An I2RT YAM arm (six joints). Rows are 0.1 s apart.
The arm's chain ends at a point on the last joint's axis. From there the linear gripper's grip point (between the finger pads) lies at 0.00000 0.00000 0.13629 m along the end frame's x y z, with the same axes.
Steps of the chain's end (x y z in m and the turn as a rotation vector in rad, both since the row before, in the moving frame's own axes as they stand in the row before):
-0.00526 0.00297 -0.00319 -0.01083 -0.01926 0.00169
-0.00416 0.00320 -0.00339 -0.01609 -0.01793 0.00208
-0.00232 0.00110 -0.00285 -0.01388 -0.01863 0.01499
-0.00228 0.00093 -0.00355 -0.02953 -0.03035 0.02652
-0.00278 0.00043 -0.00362 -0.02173 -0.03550 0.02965
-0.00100 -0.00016 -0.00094 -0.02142 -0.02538 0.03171
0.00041 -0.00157 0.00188 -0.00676 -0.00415 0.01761
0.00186 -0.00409 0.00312 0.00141 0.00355 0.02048
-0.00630 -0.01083 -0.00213 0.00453 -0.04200 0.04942
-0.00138 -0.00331 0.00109 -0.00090 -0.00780 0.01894
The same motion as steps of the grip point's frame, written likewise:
-0.00789 0.00444 -0.00322 -0.01083 -0.01926 0.00169
-0.00661 0.00539 -0.00343 -0.01609 -0.01793 0.00208
-0.00487 0.00297 -0.00289 -0.01388 -0.01863 0.01499
-0.00647 0.00490 -0.00367 -0.02953 -0.03035 0.02652
-0.00766 0.00332 -0.00374 -0.02173 -0.03550 0.02965
-0.00450 0.00270 -0.00102 -0.02142 -0.02538 0.03171
-0.00016 -0.00065 0.00188 -0.00676 -0.00415 0.01761
0.00235 -0.00428 0.00312 0.00141 0.00355 0.02048
-0.01200 -0.01159 -0.00225 0.00453 -0.04200 0.04942
-0.00244 -0.00320 0.00109 -0.00090 -0.00780 0.01894

